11 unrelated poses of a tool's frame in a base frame.
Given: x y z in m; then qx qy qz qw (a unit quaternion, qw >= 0).
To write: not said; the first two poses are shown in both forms.
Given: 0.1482 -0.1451 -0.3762 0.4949 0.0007 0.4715 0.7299
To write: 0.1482 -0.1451 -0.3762 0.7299 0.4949 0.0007 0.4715
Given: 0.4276 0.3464 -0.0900 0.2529 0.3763 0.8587 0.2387
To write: 0.4276 0.3464 -0.0900 0.2387 0.2529 0.3763 0.8587
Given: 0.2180 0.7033 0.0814 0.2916 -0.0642 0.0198 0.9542
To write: 0.2180 0.7033 0.0814 0.9542 0.2916 -0.0642 0.0198
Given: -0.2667 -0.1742 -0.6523 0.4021 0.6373 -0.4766 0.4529
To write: -0.2667 -0.1742 -0.6523 0.4529 0.4021 0.6373 -0.4766
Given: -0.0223 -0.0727 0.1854 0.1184 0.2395 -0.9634 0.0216
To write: -0.0223 -0.0727 0.1854 0.0216 0.1184 0.2395 -0.9634
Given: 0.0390 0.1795 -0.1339 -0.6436 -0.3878 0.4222 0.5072
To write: 0.0390 0.1795 -0.1339 0.5072 -0.6436 -0.3878 0.4222
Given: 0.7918 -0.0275 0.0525 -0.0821 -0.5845 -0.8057 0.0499
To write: 0.7918 -0.0275 0.0525 0.0499 -0.0821 -0.5845 -0.8057
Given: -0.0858 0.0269 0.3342 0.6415 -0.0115 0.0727 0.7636
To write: -0.0858 0.0269 0.3342 0.7636 0.6415 -0.0115 0.0727
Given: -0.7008 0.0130 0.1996 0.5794 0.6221 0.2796 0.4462
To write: -0.7008 0.0130 0.1996 0.4462 0.5794 0.6221 0.2796
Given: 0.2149 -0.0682 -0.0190 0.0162 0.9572 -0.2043 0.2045
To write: 0.2149 -0.0682 -0.0190 0.2045 0.0162 0.9572 -0.2043
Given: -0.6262 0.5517 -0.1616 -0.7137 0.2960 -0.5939 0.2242
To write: -0.6262 0.5517 -0.1616 0.2242 -0.7137 0.2960 -0.5939
